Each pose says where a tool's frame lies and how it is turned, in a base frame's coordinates. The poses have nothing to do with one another.
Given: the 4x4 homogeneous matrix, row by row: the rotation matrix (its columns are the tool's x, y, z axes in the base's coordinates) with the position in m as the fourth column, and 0 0 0 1 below. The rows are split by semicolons.
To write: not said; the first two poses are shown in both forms.
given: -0.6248 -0.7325 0.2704 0.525; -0.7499 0.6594 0.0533 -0.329; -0.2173 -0.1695 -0.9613 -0.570; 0 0 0 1
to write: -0.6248 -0.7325 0.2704 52.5; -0.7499 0.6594 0.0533 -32.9; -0.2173 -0.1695 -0.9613 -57.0; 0 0 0 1
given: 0.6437 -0.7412 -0.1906 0.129; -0.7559 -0.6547 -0.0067 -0.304; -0.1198 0.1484 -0.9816 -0.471; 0 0 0 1
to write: 0.6437 -0.7412 -0.1906 12.9; -0.7559 -0.6547 -0.0067 -30.4; -0.1198 0.1484 -0.9816 -47.1; 0 0 0 1
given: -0.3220 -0.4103 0.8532 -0.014; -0.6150 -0.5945 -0.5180 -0.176; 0.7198 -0.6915 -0.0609 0.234; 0 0 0 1
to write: -0.3220 -0.4103 0.8532 -1.4; -0.6150 -0.5945 -0.5180 -17.6; 0.7198 -0.6915 -0.0609 23.4; 0 0 0 1
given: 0.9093 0.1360 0.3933 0.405; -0.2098 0.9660 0.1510 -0.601; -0.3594 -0.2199 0.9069 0.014; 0 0 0 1
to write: 0.9093 0.1360 0.3933 40.5; -0.2098 0.9660 0.1510 -60.1; -0.3594 -0.2199 0.9069 1.4; 0 0 0 1
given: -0.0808 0.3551 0.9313 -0.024; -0.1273 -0.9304 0.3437 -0.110; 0.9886 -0.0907 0.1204 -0.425; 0 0 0 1
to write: -0.0808 0.3551 0.9313 -2.4; -0.1273 -0.9304 0.3437 -11.0; 0.9886 -0.0907 0.1204 -42.5; 0 0 0 1
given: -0.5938 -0.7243 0.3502 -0.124; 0.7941 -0.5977 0.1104 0.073; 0.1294 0.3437 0.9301 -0.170; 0 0 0 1
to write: -0.5938 -0.7243 0.3502 -12.4; 0.7941 -0.5977 0.1104 7.3; 0.1294 0.3437 0.9301 -17.0; 0 0 0 1
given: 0.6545 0.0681 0.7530 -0.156; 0.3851 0.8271 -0.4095 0.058; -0.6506 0.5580 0.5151 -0.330; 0 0 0 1
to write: 0.6545 0.0681 0.7530 -15.6; 0.3851 0.8271 -0.4095 5.8; -0.6506 0.5580 0.5151 -33.0; 0 0 0 1
